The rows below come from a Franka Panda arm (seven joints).
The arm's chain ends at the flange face. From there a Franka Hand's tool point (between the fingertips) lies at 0.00 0.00 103.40 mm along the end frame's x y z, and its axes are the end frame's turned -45 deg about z.
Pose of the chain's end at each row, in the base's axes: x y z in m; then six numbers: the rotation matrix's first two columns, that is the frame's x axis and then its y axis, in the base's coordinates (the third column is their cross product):
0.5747 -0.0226 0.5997 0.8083 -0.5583 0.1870 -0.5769 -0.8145 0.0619
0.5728 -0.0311 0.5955 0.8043 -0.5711 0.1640 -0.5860 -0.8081 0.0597
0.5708 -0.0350 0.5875 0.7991 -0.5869 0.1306 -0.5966 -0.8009 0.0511
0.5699 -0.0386 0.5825 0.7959 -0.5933 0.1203 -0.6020 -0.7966 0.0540
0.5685 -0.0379 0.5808 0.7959 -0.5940 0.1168 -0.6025 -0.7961 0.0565
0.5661 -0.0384 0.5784 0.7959 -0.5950 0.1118 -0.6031 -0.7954 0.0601
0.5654 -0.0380 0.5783 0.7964 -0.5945 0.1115 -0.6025 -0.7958 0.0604
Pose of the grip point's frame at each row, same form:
0.5869 -0.0389 0.4983 0.9795 0.1812 0.0885 0.1636 -0.9707 0.1760
0.5830 -0.0460 0.4937 0.9831 0.1676 0.0738 0.1544 -0.9752 0.1582
0.5785 -0.0473 0.4851 0.9869 0.1513 0.0562 0.1432 -0.9813 0.1285
0.5765 -0.0505 0.4800 0.9885 0.1438 0.0469 0.1371 -0.9828 0.1232
0.5746 -0.0498 0.4783 0.9888 0.1429 0.0426 0.1368 -0.9829 0.1225
0.5716 -0.0503 0.4758 0.9892 0.1417 0.0366 0.1363 -0.9832 0.1216
0.5709 -0.0499 0.4757 0.9892 0.1423 0.0361 0.1371 -0.9831 0.1216

